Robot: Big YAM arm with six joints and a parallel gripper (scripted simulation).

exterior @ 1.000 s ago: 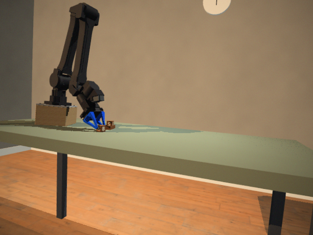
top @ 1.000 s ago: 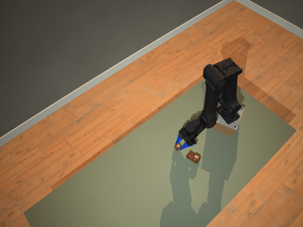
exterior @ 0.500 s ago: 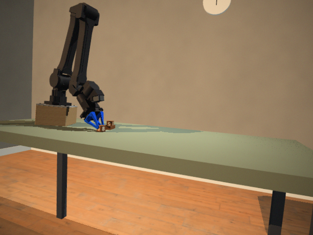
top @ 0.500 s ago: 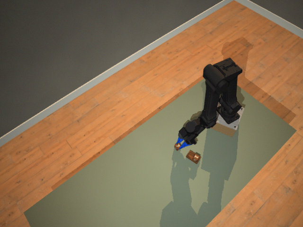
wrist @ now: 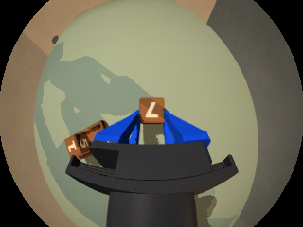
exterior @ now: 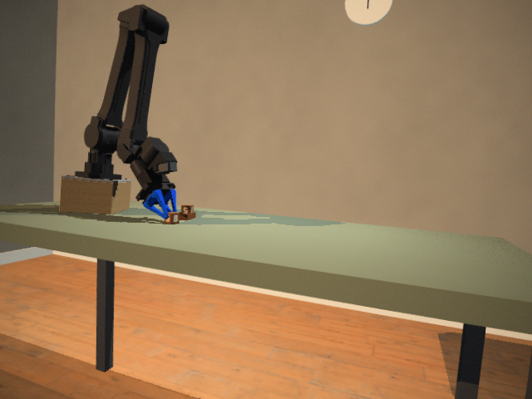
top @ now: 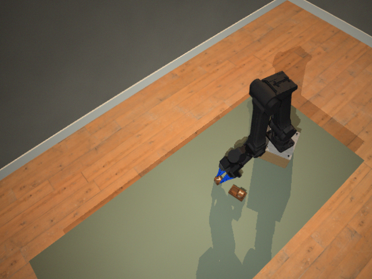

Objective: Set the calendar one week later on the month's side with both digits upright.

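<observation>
The brown tray is 4 cm behind my hand, 10 cm to the left of it and 1 cm below it. Also, from my hand: brown digit cube 1 cm ahead, 1 cm below.
</observation>
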